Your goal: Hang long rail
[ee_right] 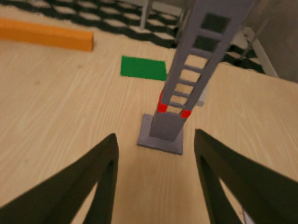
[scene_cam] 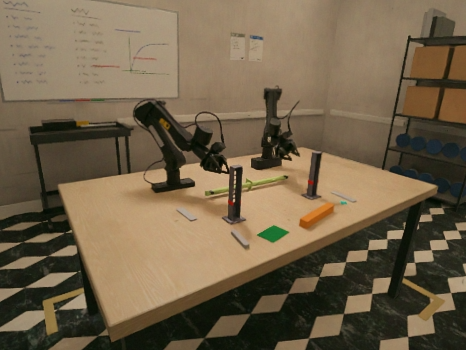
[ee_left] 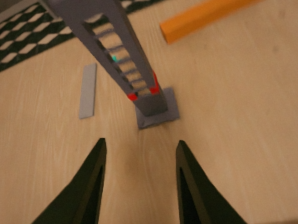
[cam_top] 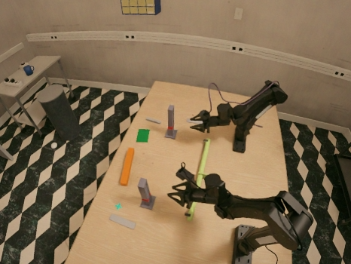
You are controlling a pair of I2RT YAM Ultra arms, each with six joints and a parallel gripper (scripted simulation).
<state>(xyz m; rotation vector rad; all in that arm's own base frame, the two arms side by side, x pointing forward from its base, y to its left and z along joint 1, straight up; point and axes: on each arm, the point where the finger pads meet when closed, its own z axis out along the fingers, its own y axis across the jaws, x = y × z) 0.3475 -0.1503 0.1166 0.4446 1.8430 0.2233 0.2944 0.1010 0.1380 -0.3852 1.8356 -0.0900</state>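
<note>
The light green long rail lies 23 cm to the left of my right hand, 12 cm below it and 8 cm behind it. Round my right hand: cyan mark: 46 cm to the left, 28 cm ahead, 15 cm below; then green patch: 28 cm ahead, 15 cm below, 1 cm to the left; then orange block: 30 cm ahead, 24 cm to the left, 14 cm below.
</note>
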